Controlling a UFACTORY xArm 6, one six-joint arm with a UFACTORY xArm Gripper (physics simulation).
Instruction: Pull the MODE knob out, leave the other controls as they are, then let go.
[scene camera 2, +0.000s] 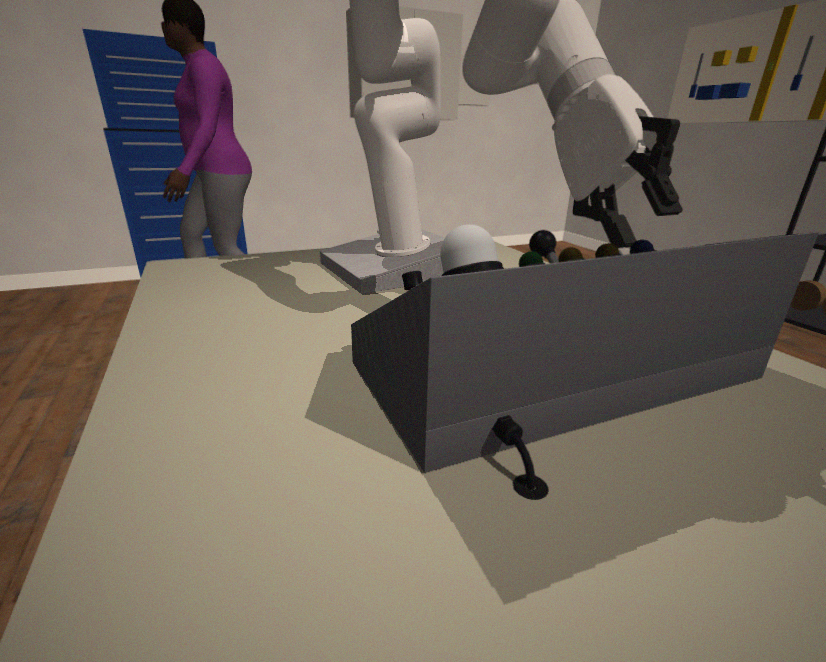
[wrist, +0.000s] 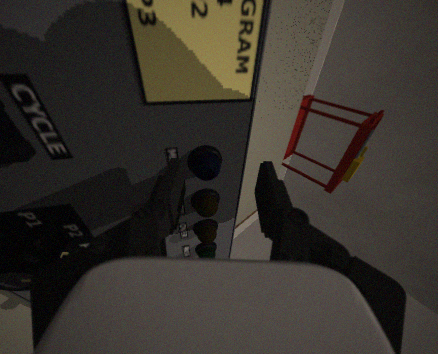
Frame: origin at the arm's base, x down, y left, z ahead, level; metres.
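Seen in the pictures: gripper, fingertip midpoint: (scene camera 2: 646, 231) (wrist: 220, 175); arm's base, origin of the base link: (scene camera 2: 402, 247).
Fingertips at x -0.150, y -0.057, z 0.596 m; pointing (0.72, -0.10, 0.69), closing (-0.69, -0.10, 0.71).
Pixels of each thing's top centre, then the offset from my fingertips to it. "spot": a spot on its surface instead.
- dark blue knob, surface spot: (wrist: 205, 162) (scene camera 2: 644, 244) spot: dx +0.015, dy +0.005, dz -0.001 m
- small label, middle of its top: (wrist: 175, 165) dx +0.038, dy -0.002, dz -0.016 m
- green knob, surface spot: (scene camera 2: 531, 259) (wrist: 214, 255) spot: dx +0.014, dy -0.154, dz -0.014 m
- black ball, middle of its top: (scene camera 2: 544, 230) dx +0.041, dy +0.067, dz -0.199 m
- white dome, surface spot: (scene camera 2: 468, 249) spot: dx -0.003, dy -0.227, dz -0.020 m
- yellow PROGRAM plate, surface spot: (wrist: 200, 75) spot: dx +0.028, dy +0.059, dz +0.015 m
A dark blue knob (scene camera 2: 642, 245) (wrist: 205, 162) stands at the end of a row on the console (scene camera 2: 599, 331) (wrist: 100, 130). The small label (wrist: 171, 154) beside it starts with M; the rest is hidden or unreadable. My gripper (scene camera 2: 646, 224) (wrist: 220, 175) is open and empty. In the wrist view its fingers are wide apart, one on each side of the blue knob, nearer to it on the label side; the fingertips look above the panel, but the exact gap is unclear. How far out the knob stands cannot be told.
Two amber-brown knobs (scene camera 2: 607, 251) (wrist: 205, 202) and a green knob (scene camera 2: 531, 259) (wrist: 205, 249) continue the row. A black ball (scene camera 2: 542, 242) and a white dome (scene camera 2: 468, 249) rise from the console. A yellow PROGRAM plate (wrist: 200, 75) lies beyond the blue knob. A person (scene camera 2: 210, 117) stands behind the table.
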